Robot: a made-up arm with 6 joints.
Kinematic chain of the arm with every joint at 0, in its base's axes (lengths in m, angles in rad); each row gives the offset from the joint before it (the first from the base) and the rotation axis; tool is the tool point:
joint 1: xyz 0 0 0.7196 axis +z
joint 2: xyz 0.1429 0 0 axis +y
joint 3: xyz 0 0 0.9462 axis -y
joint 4: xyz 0 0 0.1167 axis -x
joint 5: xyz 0.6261 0 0 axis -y
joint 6: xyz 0.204 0 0 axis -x
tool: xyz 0 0 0
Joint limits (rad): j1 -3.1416..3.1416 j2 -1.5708..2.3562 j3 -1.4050..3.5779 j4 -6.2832..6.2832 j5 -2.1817..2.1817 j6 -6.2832..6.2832
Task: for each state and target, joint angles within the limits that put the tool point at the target. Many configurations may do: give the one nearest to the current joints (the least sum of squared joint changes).
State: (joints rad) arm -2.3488 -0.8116 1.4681 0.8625 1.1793 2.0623
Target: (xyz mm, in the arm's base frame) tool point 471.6 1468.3 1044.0
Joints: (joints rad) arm -1.8055 -1.2663 1.5142 0.7738 0.9655 2.0623
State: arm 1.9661 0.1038 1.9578 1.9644 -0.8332 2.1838
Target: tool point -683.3 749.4 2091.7
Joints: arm 2.4671 0.8452 1.9764 1.9514 -0.9921 2.1838
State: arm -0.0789 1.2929 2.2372 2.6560 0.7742 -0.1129
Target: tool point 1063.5 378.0 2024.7
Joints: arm 0.2822 0.9423 2.2284 2.6182 0.7161 -0.1129
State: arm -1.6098 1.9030 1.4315 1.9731 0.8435 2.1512
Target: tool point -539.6 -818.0 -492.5
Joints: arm -2.3018 2.1288 0.5905 2.2482 1.1391 2.1512
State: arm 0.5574 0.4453 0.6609 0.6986 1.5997 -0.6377
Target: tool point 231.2 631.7 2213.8
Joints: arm 1.0054 0.1628 0.7586 0.7801 1.6336 -0.6377
